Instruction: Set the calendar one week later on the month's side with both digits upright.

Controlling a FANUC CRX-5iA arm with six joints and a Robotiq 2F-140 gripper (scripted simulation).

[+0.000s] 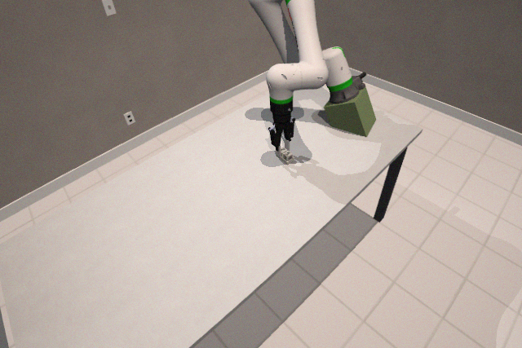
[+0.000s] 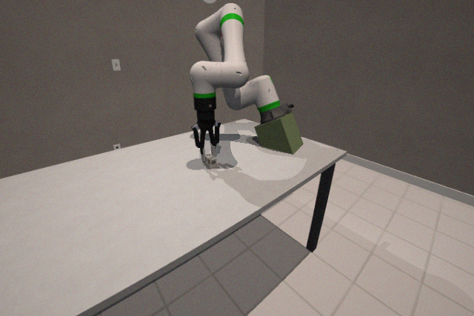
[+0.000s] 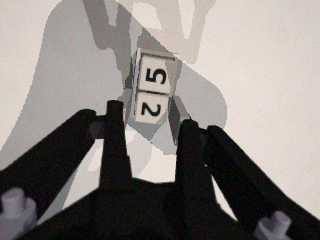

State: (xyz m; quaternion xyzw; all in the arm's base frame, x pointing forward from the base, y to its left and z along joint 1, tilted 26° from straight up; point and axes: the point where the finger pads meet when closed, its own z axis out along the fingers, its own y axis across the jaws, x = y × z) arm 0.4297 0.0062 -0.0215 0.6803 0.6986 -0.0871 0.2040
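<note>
Now: the white calendar cube 3 cm below my hand.
</note>
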